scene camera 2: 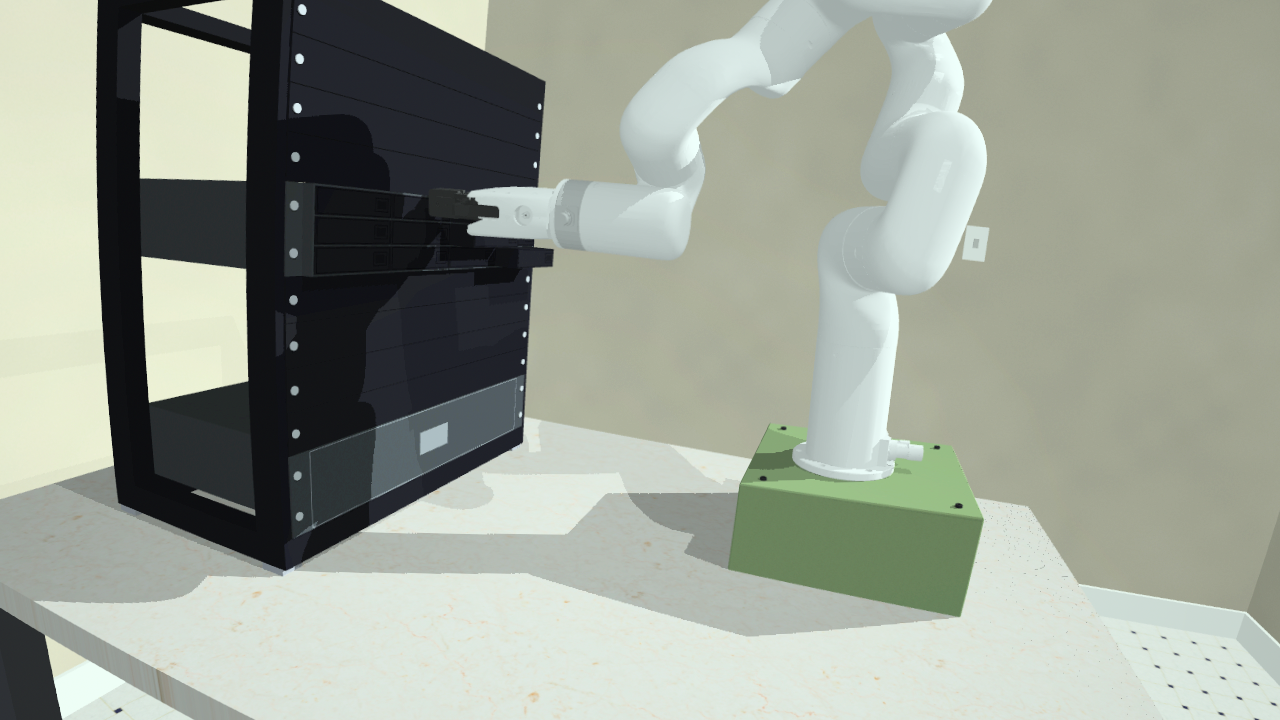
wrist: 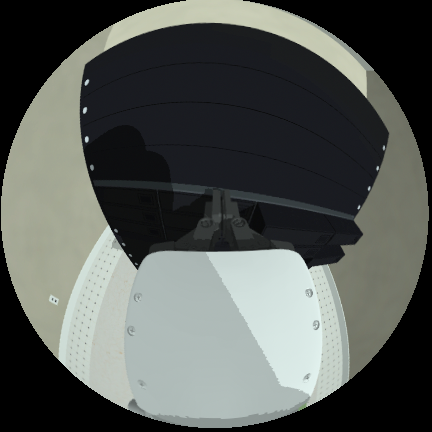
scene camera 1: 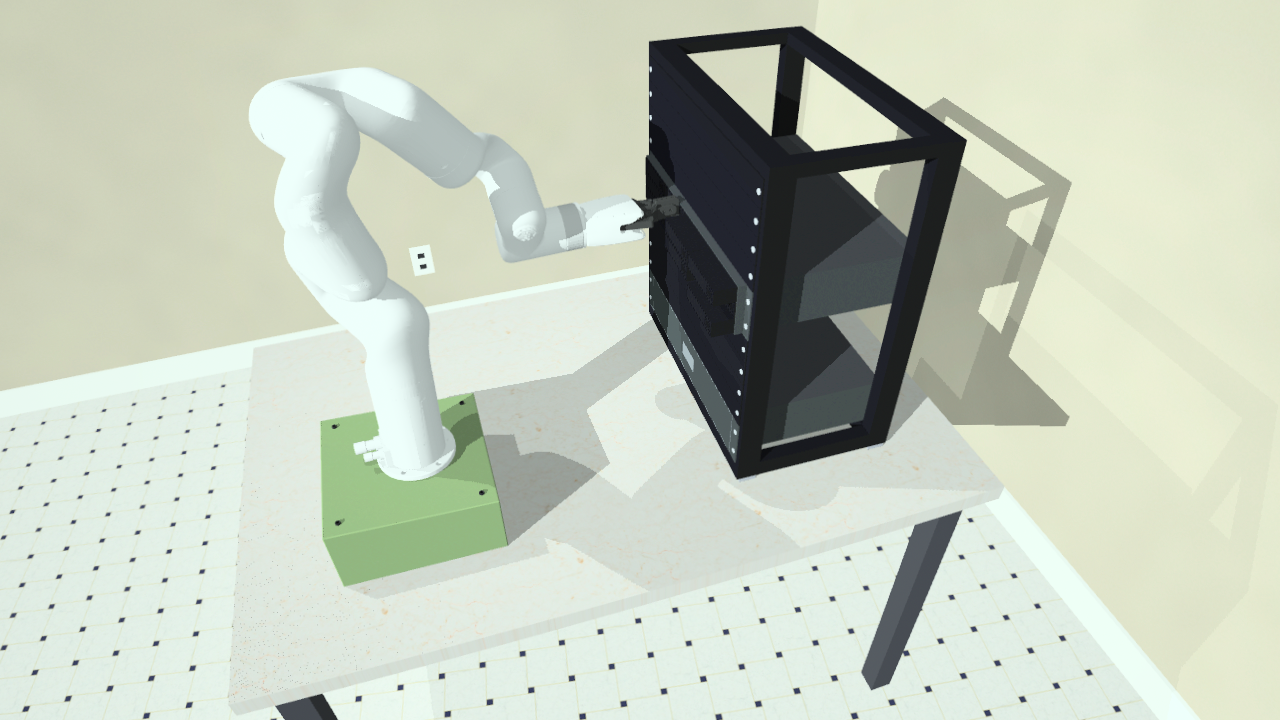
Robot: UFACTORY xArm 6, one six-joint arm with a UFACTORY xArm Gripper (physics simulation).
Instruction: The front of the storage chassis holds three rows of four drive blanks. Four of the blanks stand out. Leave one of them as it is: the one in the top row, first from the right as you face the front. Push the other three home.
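Places are measured from the arm's base along level axes (x back, y right, z up), in centimetres.
Where they show: gripper, fingertip midpoint: (scene camera 2: 432,201) (wrist: 220,200) (scene camera 1: 677,205); arm's base at its link origin: (scene camera 2: 842,462) (scene camera 1: 416,452).
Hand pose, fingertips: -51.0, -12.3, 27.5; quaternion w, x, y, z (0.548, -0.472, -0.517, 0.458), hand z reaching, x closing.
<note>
Each offset is from my fingertips to the centre of the thing, as dx, dy, dz. "spot": to the spot under its first point. Level surfaces: height alone.
The dark storage chassis @[-15.1, +5.2, -9.2] (scene camera 1: 747,308) (scene camera 2: 298,228) (wrist: 130,185) is mounted in a black rack. My gripper (scene camera 1: 675,205) (scene camera 2: 435,204) (wrist: 220,200) is shut and empty, its tips at the chassis's top row left of the right-hand blanks; contact cannot be told. Right of it in the wrist view, an upper standing-out blank @[-1.7, +9.5, -0.9] (wrist: 295,225) shows its dark left side, and an end at far right passes the rack edge. A lower blank @[-0.7, +20.5, -6.6] (scene camera 2: 535,257) (wrist: 330,257) also stands out at the right. The left-column blanks @[spot: -1.1, -12.9, -3.8] (scene camera 2: 353,232) (wrist: 127,197) look flush. Shadow and gripper hide other blanks; exact columns are unclear.
The rack (scene camera 1: 781,313) (scene camera 2: 268,358) stands on the table @[dz -38.9] (scene camera 1: 572,573) (scene camera 2: 447,644), with blank panels above and below the chassis. A grey unit (scene camera 2: 393,461) sits at the rack's bottom. The arm stands on a green base (scene camera 1: 420,528) (scene camera 2: 850,546).
</note>
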